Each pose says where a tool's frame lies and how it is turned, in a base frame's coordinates. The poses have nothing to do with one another.
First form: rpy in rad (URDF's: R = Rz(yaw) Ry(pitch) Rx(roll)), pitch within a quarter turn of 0, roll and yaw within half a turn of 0; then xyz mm.
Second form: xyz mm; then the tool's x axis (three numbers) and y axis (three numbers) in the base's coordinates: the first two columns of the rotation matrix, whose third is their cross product. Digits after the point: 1 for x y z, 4 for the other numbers.
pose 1, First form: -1.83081 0.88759 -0.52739 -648.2 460.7 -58.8
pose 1, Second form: -648.2 460.7 -58.8 0.5455 -0.3177 -0.7756 -0.7770 0.1550 -0.6101
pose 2, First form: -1.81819 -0.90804 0.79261 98.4 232.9 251.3
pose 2, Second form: 98.4 232.9 251.3 0.4319 0.4382 0.7883 0.7109 0.3724 -0.5966
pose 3, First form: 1.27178 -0.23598 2.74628 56.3 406.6 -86.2
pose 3, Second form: 56.3 406.6 -86.2 -0.8973 0.3744 0.2338 0.0927 -0.3579 0.9291
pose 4, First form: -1.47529 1.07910 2.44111 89.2 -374.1 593.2
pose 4, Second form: 89.2 -374.1 593.2 -0.3610 0.3043 -0.8815 0.6094 -0.6385 -0.4700
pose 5, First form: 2.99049 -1.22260 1.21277 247.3 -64.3 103.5
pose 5, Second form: 247.3 -64.3 103.5 0.1196 0.3196 0.9400 0.8763 -0.4790 0.0514
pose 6, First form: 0.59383 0.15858 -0.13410 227.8 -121.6 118.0
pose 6, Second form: 227.8 -121.6 118.0 0.9786 -0.1320 -0.1579 0.1984 0.8095 0.5525
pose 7, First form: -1.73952 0.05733 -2.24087 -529.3 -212.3 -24.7
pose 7, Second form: -529.3 -212.3 -24.7 -0.6200 -0.7825 -0.0573 -0.0965 0.1486 -0.9842
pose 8, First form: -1.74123 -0.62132 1.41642 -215.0 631.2 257.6
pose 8, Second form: -215.0 631.2 257.6 0.1250 0.8034 0.5821 0.2558 0.5408 -0.8013
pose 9, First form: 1.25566 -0.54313 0.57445 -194.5 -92.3 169.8
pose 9, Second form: -194.5 -92.3 169.8 0.7187 0.4652 0.5168 -0.5809 -0.0068 0.8139
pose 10, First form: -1.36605 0.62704 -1.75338 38.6 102.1 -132.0
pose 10, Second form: 38.6 102.1 -132.0 -0.1470 -0.7963 -0.5868 0.3043 0.5280 -0.7929
